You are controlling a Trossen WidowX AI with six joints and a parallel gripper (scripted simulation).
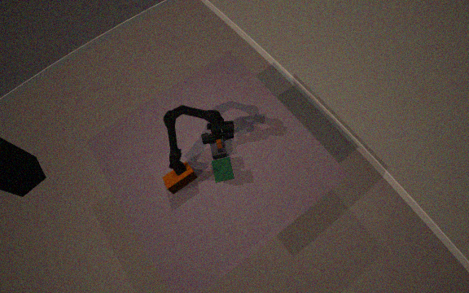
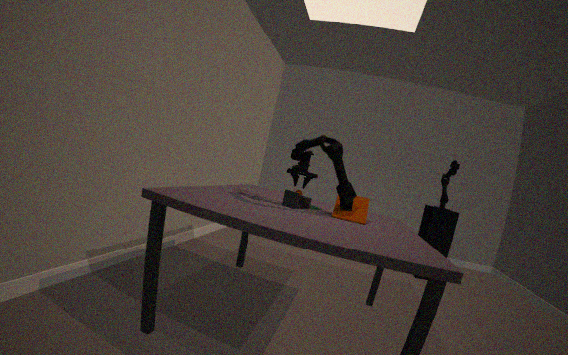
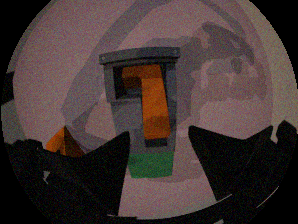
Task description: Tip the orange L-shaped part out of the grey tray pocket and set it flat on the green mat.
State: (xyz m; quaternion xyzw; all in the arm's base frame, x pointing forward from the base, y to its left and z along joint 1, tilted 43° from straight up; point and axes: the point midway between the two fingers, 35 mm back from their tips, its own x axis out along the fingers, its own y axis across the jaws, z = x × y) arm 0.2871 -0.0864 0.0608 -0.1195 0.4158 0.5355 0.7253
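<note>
Right now my gripper tip is 7 cm above the orange L-shaped part and 4 cm to the right of it. The rest, counted from my gripper tip: green mat (13 cm below, 12 cm to the right, 8 cm behind).
</note>
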